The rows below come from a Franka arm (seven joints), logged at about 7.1 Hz.
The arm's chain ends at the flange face. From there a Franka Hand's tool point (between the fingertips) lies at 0.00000 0.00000 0.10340 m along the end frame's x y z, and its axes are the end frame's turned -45 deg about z.
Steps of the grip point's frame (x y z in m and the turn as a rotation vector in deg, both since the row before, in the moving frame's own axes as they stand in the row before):
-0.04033 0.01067 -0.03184 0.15 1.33 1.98
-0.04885 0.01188 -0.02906 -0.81 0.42 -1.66
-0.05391 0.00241 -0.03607 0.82 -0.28 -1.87
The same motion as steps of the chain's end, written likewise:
-0.02251 0.03792 -0.03181 1.05 0.83 1.98
-0.02772 0.04247 -0.02905 -0.28 0.87 -1.66
-0.03500 0.04049 -0.03606 0.38 -0.78 -1.87

